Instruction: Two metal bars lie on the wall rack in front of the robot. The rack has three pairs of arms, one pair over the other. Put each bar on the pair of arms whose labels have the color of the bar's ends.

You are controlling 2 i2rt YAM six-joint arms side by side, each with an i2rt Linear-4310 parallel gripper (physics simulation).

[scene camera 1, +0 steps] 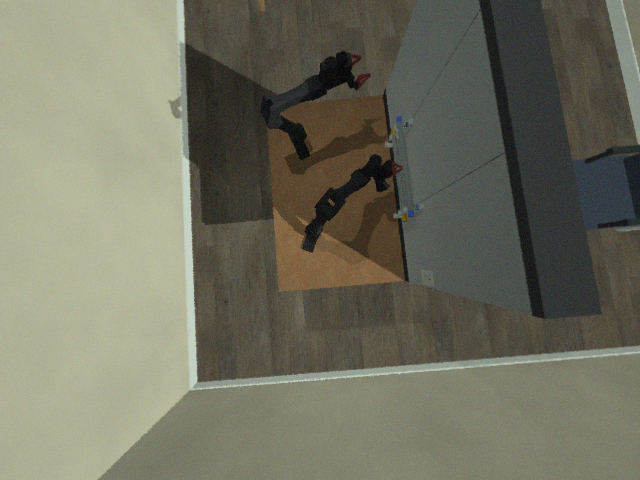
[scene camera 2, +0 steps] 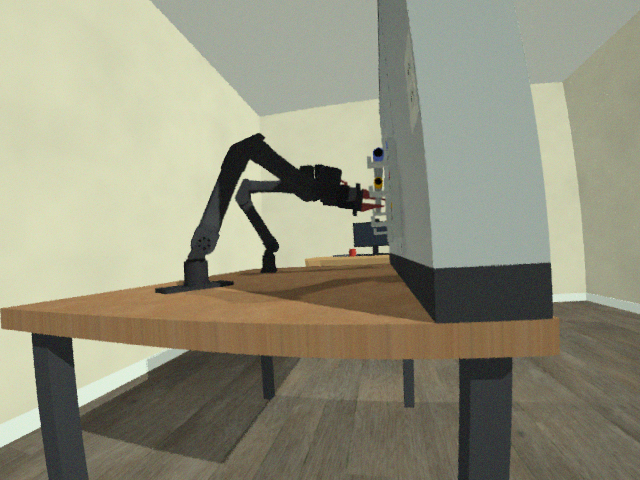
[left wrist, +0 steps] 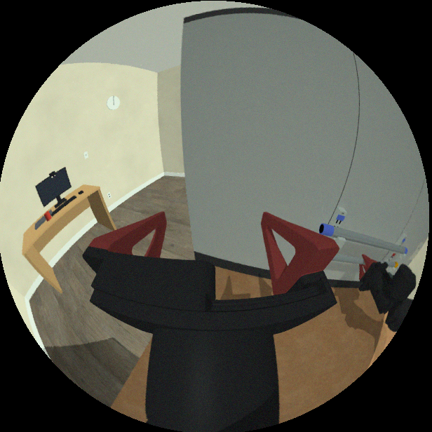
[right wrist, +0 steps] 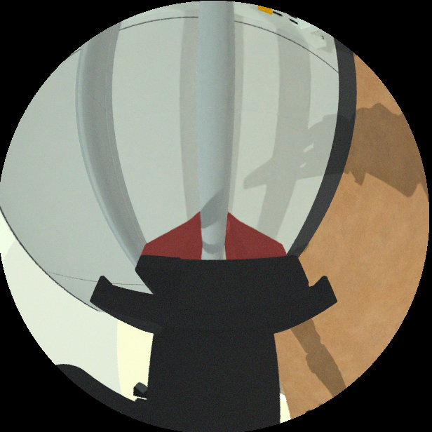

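Where they show: left gripper, fingertip midpoint: (scene camera 1: 366, 66); right gripper, fingertip midpoint: (scene camera 1: 401, 169) (scene camera 2: 384, 203); left arm's base at its link origin: (scene camera 1: 299, 144) (scene camera 2: 269, 271); right arm's base at its link origin: (scene camera 1: 312, 235) (scene camera 2: 197, 288).
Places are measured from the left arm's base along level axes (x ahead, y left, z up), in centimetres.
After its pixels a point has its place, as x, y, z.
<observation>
The bar with blue ends (scene camera 1: 410, 212) @(30.9, -70.2, 32.1) (scene camera 2: 378, 153) @(30.8, -72.2, 30.9) (left wrist: 365, 239) (right wrist: 95, 75) lies on the top pair of rack arms, beside blue labels (left wrist: 340, 218). The bar with yellow ends (scene camera 1: 404, 218) @(30.0, -71.5, 24.8) (scene camera 2: 378, 181) @(30.0, -72.8, 23.9) (right wrist: 216, 100) is level, below the blue one, at the middle pair. Whether it touches those arms is unclear. The lowest arms of the rack (scene camera 2: 379, 231) @(44.4, -30.8, 14.5) hold no visible bar. My right gripper (scene camera 1: 398, 167) @(41.0, -47.3, 23.2) (scene camera 2: 380, 201) @(41.0, -47.3, 23.2) (right wrist: 213, 216) is shut on the yellow-ended bar partway along it. My left gripper (scene camera 1: 364, 67) @(39.1, 0.1, 40.2) (left wrist: 213, 216) is open and empty, away from the rack.
The grey wall (scene camera 1: 454, 155) @(39.8, -59.5, 62.4) (scene camera 2: 480, 155) @(29.4, -107.5, 18.0) (left wrist: 260, 125) stands behind the rack on the wooden table (scene camera 1: 330, 279) @(-17.1, -86.3, 0.0) (scene camera 2: 279, 338) @(6.8, -99.6, -1.8). Another desk (left wrist: 65, 210) with a monitor (left wrist: 54, 186) stands beyond, at the left of the left wrist view.
</observation>
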